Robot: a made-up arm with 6 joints.
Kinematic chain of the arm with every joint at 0, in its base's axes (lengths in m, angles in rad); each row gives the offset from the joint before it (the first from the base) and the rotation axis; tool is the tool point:
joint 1: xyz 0 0 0.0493 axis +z
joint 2: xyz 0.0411 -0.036 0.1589 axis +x
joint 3: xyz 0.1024 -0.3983 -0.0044 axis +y
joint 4: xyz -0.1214 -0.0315 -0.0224 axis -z
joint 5: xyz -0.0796 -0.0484 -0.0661 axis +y
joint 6: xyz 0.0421 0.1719 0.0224 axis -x
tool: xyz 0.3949 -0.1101 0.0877
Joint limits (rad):
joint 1: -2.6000..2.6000
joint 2: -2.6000..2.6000
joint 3: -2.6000..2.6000
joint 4: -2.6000..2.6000
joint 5: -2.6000..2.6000
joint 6: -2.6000..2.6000
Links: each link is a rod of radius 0.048 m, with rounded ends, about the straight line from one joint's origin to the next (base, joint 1, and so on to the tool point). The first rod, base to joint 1, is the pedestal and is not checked.
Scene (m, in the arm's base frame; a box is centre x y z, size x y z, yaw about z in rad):
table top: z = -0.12
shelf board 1: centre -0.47 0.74 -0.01 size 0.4 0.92 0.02 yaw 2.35
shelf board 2: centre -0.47 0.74 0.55 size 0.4 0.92 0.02 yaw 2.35
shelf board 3: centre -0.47 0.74 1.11 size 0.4 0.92 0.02 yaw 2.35
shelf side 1: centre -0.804 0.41 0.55 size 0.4 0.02 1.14 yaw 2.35
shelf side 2: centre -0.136 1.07 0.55 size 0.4 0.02 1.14 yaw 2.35
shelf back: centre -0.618 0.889 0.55 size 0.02 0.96 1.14 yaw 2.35
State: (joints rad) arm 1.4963 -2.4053 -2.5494 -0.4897 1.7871 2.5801
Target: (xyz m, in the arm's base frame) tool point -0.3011 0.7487 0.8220
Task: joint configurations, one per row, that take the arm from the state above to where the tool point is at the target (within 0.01 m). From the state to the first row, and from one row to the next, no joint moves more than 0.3 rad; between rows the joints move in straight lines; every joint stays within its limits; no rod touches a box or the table.
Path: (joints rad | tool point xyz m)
1: 1.2924 -2.4331 -2.3224 -0.5151 1.9032 2.2995 | 0.0102 0.8272 0.3573
2: 1.0884 -2.4609 -2.0955 -0.5405 2.0194 2.0190 | 0.2451 0.7756 0.4880
3: 0.8845 -2.4887 -1.8685 -0.5659 2.1355 1.7384 | 0.4178 0.6471 0.6278
4: 0.6805 -2.5166 -1.6416 -0.5913 2.2516 1.4578 | 0.5021 0.4768 0.7689
5: 0.4766 -2.5444 -1.4146 -0.6166 2.3677 1.1772 | 0.4875 0.3087 0.8996
6: 0.2727 -2.5722 -1.1877 -0.6420 2.4839 0.8967 | 0.3858 0.1899 1.0044
7: 0.0687 -2.6000 -0.9607 -0.6674 2.6000 0.6161 | 0.2338 0.1578 1.0663
8: 0.3049 -2.5554 -1.1332 -0.7134 2.5652 0.8995 | 0.3191 0.1959 1.0472
9: 0.5411 -2.5108 -1.3057 -0.7595 2.5304 1.1829 | 0.3718 0.2904 1.0138
10: 0.7772 -2.4661 -1.4781 -0.8055 2.4957 1.4663 | 0.3690 0.4222 0.9736
11: 1.0134 -2.4215 -1.6506 -0.8515 2.4609 1.7497 | 0.2969 0.5652 0.9316
12: 1.2496 -2.3769 -1.8231 -0.8976 2.4261 2.0332 | 0.1525 0.6883 0.8914
13: 1.4858 -2.3323 -1.9955 -0.9436 2.3913 2.3166 | -0.0547 0.7592 0.8546
14: 1.7219 -2.2876 -2.1680 -0.9896 2.3565 2.6000 | -0.3011 0.7487 0.8220

